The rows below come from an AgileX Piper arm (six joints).
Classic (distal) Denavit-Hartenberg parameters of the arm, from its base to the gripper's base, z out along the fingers. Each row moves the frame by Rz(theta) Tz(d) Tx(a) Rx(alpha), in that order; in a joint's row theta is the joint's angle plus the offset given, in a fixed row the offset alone. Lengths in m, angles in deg.
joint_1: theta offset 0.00; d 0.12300; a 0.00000; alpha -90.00
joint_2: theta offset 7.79; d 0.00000; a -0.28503; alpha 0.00
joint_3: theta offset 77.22; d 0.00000; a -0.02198; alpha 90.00
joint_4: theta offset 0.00; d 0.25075; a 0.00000; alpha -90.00
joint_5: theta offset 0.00; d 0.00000; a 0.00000; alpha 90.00
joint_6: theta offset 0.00; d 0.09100; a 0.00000; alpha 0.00
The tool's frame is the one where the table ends.
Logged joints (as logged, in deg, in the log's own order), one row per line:
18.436, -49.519, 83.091, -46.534, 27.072, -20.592
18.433, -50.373, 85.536, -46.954, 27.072, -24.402
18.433, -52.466, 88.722, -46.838, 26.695, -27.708
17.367, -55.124, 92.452, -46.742, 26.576, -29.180
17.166, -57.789, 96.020, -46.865, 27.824, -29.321
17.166, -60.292, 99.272, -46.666, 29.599, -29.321
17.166, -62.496, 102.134, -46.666, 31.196, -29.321
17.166, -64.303, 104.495, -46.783, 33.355, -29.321
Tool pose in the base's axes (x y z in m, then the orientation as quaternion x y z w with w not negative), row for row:
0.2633, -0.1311, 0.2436, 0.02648, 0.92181, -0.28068, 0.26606
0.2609, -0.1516, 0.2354, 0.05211, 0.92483, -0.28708, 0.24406
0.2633, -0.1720, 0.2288, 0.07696, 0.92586, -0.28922, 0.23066
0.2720, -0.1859, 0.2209, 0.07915, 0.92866, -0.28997, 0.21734
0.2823, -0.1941, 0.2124, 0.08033, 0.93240, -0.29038, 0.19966
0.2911, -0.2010, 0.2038, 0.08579, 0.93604, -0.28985, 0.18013
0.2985, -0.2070, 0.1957, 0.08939, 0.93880, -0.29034, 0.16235
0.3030, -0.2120, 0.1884, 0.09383, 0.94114, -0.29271, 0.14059
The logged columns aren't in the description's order. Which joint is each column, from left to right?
Columns, left to right: joint_6, joint_3, joint_2, joint_4, joint_5, joint_1.
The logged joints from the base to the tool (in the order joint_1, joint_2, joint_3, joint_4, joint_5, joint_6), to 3 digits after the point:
-20.592, 83.091, -49.519, -46.534, 27.072, 18.436
-24.402, 85.536, -50.373, -46.954, 27.072, 18.433
-27.708, 88.722, -52.466, -46.838, 26.695, 18.433
-29.180, 92.452, -55.124, -46.742, 26.576, 17.367
-29.321, 96.020, -57.789, -46.865, 27.824, 17.166
-29.321, 99.272, -60.292, -46.666, 29.599, 17.166
-29.321, 102.134, -62.496, -46.666, 31.196, 17.166
-29.321, 104.495, -64.303, -46.783, 33.355, 17.166

